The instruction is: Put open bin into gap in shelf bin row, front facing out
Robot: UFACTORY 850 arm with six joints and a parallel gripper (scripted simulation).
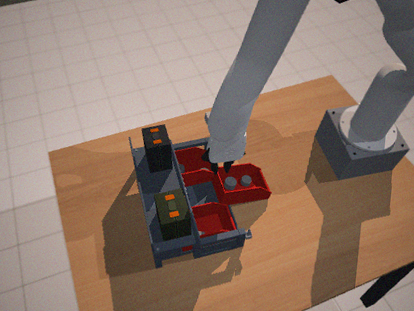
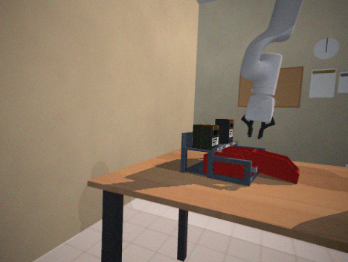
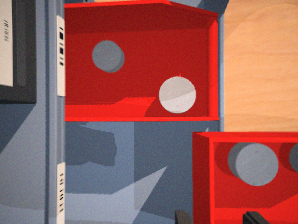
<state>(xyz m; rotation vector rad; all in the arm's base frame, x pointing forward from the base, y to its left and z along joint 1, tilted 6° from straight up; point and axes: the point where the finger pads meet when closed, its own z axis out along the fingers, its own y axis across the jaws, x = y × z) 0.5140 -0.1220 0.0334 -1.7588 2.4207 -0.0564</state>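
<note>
Now: the blue-grey shelf 10 cm below my hand, 10 cm ahead of it and 3 cm to the right of it. Also, from my hand: grey disc: 15 cm below, 9 cm to the right.
</note>
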